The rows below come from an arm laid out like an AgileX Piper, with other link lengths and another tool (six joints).
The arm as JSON. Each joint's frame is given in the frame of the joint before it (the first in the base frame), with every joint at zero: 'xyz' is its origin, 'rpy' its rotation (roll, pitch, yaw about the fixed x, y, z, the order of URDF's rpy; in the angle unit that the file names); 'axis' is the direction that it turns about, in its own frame. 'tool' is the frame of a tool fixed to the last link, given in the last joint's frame.
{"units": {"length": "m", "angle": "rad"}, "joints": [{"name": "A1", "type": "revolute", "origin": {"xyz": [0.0, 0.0, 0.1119], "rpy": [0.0, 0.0, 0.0]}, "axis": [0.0, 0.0, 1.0]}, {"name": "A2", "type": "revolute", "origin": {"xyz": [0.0, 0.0, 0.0], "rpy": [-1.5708, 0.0, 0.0]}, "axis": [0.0, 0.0, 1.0]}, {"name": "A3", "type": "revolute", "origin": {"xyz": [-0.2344, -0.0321, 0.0], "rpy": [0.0, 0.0, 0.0]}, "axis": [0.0, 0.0, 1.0]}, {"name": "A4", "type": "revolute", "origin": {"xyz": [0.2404, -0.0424, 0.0], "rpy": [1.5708, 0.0, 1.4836]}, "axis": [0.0, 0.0, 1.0]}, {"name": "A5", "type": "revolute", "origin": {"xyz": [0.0, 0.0, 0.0], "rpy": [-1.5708, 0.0, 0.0]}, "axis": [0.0, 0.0, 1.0]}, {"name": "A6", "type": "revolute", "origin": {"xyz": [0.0, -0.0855, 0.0], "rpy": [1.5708, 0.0, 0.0]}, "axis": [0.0, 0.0, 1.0]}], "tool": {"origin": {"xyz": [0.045, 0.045, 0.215], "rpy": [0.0, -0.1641, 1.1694]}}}
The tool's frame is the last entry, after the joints.
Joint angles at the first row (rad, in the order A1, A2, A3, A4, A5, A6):
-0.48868, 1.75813, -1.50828, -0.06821, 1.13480, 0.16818
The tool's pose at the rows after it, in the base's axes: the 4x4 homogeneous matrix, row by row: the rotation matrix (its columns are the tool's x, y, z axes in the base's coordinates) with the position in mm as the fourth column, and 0 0 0 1 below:
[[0.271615 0.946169 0.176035 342.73], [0.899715 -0.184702 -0.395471 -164.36], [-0.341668 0.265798 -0.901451 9.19], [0 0 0 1]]
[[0.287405 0.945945 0.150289 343.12], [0.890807 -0.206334 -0.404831 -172.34], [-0.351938 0.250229 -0.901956 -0.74], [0 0 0 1]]
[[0.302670 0.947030 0.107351 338.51], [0.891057 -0.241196 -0.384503 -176.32], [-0.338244 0.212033 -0.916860 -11.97], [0 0 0 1]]
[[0.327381 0.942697 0.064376 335.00], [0.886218 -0.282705 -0.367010 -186.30], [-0.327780 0.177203 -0.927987 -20.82], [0 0 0 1]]
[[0.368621 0.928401 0.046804 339.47], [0.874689 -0.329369 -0.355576 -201.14], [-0.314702 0.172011 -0.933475 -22.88], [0 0 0 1]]
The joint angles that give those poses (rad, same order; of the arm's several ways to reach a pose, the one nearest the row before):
-0.48867, 1.78211, -1.51068, -0.12799, 1.07624, 0.17560
-0.49301, 1.81964, -1.52399, -0.15033, 1.06804, 0.20268
-0.51207, 1.87068, -1.55637, -0.14424, 1.09318, 0.20932
-0.54172, 1.93298, -1.61463, -0.13976, 1.12780, 0.21329
-0.57696, 1.99587, -1.70028, -0.12710, 1.15997, 0.21831

